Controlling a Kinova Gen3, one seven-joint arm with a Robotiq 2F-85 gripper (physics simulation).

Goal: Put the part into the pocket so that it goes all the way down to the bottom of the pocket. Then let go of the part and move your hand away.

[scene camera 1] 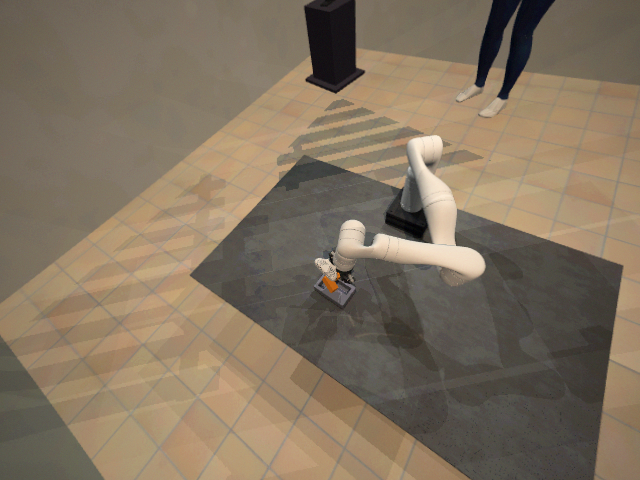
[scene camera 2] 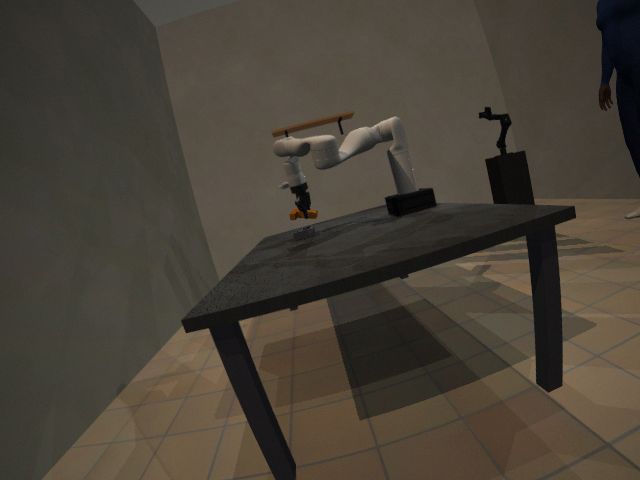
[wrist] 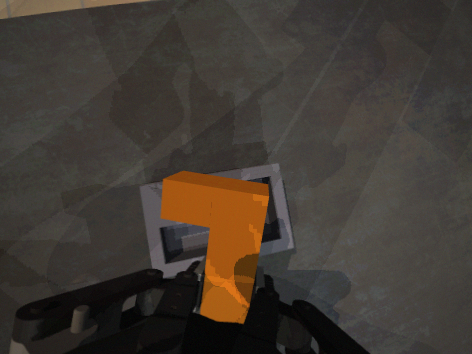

my gripper: holds an orange L-shaped block [wrist: 235, 210]
